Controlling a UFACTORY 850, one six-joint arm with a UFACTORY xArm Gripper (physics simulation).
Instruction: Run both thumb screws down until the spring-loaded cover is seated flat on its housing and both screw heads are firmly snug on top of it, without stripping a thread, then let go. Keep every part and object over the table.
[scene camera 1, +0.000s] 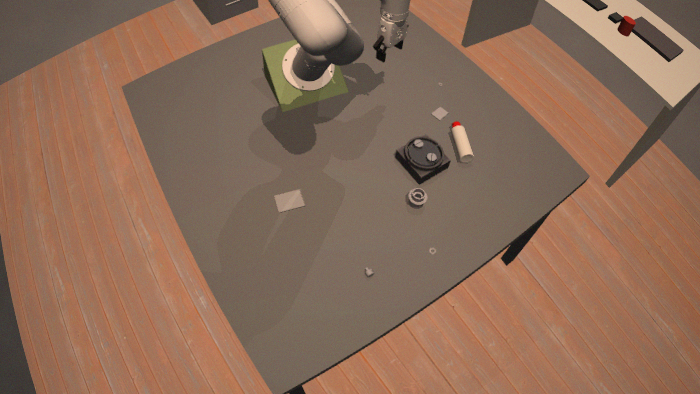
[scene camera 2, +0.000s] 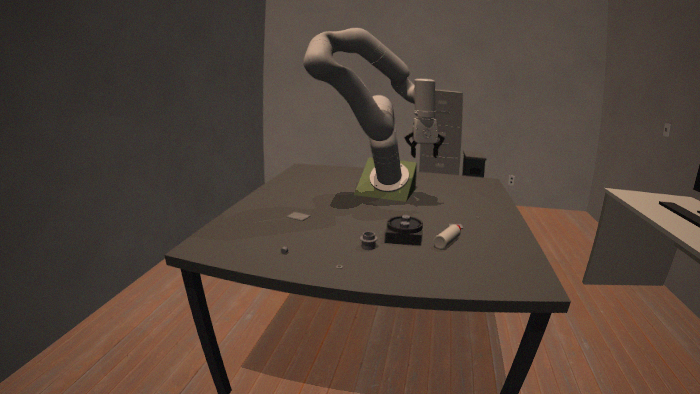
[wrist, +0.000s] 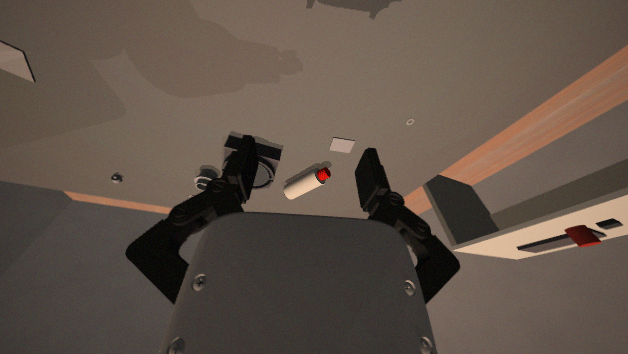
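Observation:
The dark square housing (scene camera 1: 412, 170) (scene camera 2: 403, 237) (wrist: 271, 149) stands on the table. The round dark cover (scene camera 1: 423, 154) (scene camera 2: 394, 225) (wrist: 265, 175) with a raised rim is on top of it. Two pale slotted thumb screws stand in the cover, one farther from the table's front edge (scene camera 1: 418, 143) (scene camera 2: 405, 217) and one nearer (scene camera 1: 431, 157) (scene camera 2: 405, 224). Any gap under the cover or screw heads is too small to tell. My gripper (scene camera 1: 390, 50) (scene camera 2: 424, 154) (wrist: 309, 154) is open and empty, high above the table, behind the housing and away from it. Its left finger partly hides the housing in the wrist view.
A cream bottle with a red cap (scene camera 1: 462, 144) (scene camera 2: 446, 237) (wrist: 303, 185) lies beside the housing. A grey flanged part (scene camera 2: 368, 244) stands on its other side. Two flat plates (scene camera 1: 289, 200) (scene camera 1: 440, 113) and a small knob (scene camera 1: 369, 272) (scene camera 2: 284, 250) lie farther off. The green base block (scene camera 1: 332, 93) carries the arm.

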